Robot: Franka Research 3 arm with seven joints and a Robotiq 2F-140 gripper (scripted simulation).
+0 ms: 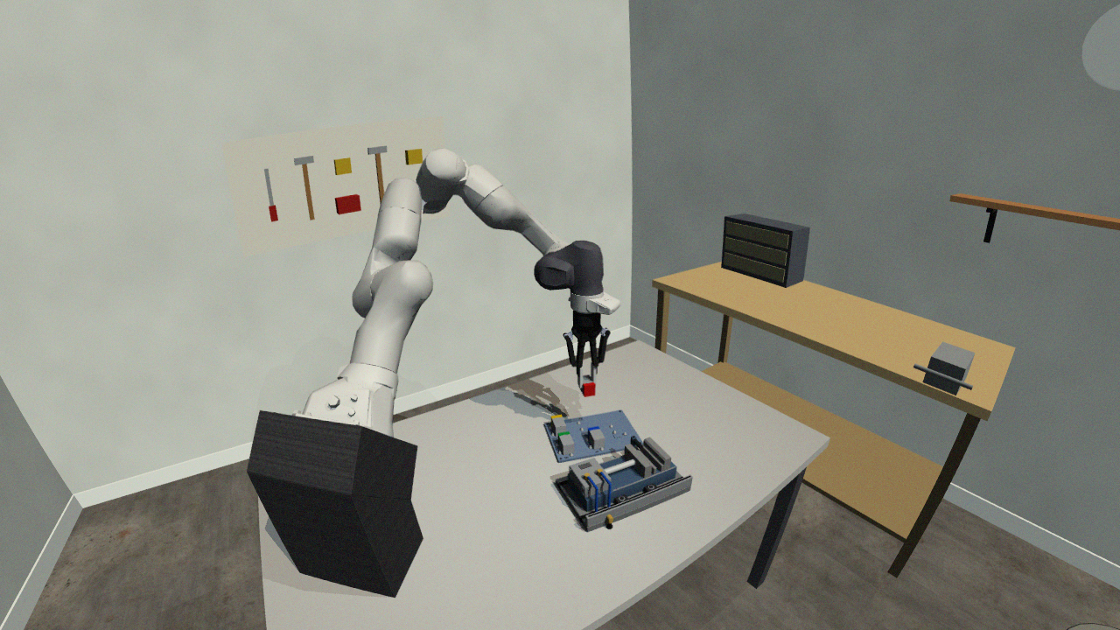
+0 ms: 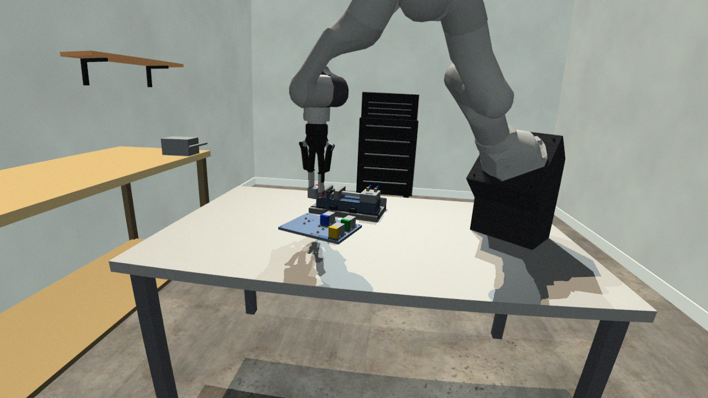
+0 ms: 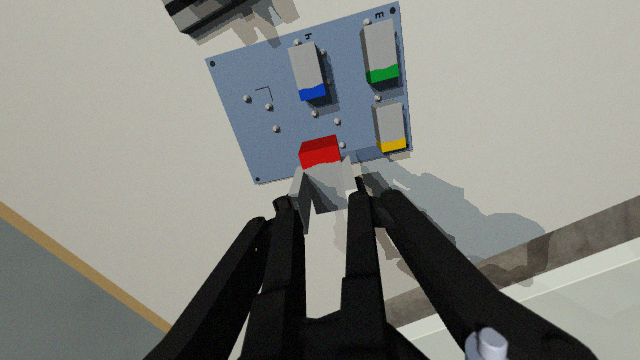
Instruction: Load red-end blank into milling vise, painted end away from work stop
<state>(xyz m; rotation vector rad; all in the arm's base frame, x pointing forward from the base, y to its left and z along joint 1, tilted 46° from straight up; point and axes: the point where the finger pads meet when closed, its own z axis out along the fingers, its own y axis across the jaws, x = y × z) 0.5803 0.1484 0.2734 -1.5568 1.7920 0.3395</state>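
My gripper is now 50 mm short of the moving jaw, 280 mm to the left of it and 110 mm above it. From my hand the other things lie so: blue-ended blank (90 mm to the right, 160 mm below); yellow-ended blank (90 mm behind, 160 mm below); blue infeed plate (40 mm to the right, 180 mm below).
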